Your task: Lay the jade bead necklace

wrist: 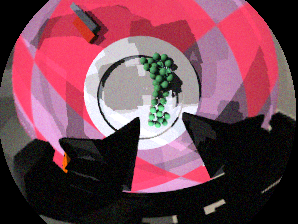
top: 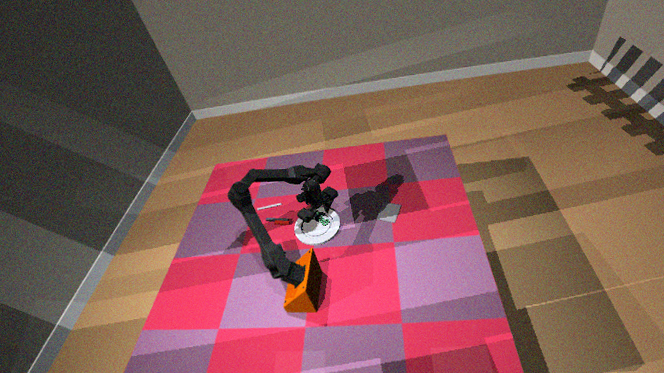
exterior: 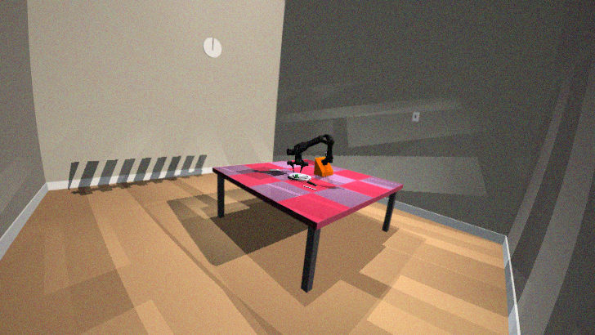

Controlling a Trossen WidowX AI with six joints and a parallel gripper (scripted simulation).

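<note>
Now: gripper tip 1 cm past the round white bead board, 3 cm to the right of it and 3 cm above it. Also, from my gripper tip: red-handled tool (3 cm ahead, 20 cm to the left, 3 cm below); then flat grey pad (2 cm ahead, 28 cm to the right, 4 cm below); then thin white rod (14 cm ahead, 27 cm to the left, 4 cm below).
</note>
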